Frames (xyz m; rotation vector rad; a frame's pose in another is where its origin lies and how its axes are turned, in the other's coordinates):
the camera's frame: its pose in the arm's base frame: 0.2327 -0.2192 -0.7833 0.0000 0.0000 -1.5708
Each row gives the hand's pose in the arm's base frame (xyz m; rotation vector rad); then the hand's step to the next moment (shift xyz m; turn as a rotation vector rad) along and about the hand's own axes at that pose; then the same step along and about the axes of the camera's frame.
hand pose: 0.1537 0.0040 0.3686 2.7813 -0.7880 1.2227
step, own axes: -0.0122 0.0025 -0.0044 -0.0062 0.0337 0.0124
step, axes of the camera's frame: -0.0041 -0.0111 -0.0058 0.0292 -0.0100 -0.0194
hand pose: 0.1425 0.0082 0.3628 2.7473 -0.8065 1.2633
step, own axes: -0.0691 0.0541 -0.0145 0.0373 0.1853 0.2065
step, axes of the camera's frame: 0.0128 -0.0724 -0.0501 0.2225 0.0812 -0.1492
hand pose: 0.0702 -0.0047 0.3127 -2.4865 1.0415 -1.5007
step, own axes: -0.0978 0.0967 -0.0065 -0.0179 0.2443 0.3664
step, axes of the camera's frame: 0.0168 -0.0844 -0.1074 0.2817 0.1625 -0.2975
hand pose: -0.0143 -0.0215 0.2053 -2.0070 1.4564 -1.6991
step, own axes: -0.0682 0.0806 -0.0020 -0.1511 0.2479 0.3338
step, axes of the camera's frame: -0.0078 -0.0403 -0.0973 0.1728 0.1476 -0.3796
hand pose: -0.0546 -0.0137 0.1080 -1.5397 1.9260 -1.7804
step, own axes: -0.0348 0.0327 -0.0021 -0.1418 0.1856 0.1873
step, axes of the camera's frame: -0.0194 -0.0035 -0.0436 0.0662 0.0834 -0.2798
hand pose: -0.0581 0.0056 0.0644 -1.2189 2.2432 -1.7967
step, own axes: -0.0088 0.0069 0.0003 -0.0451 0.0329 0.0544
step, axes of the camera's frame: -0.0050 0.0025 -0.0097 0.0177 0.0385 -0.0654
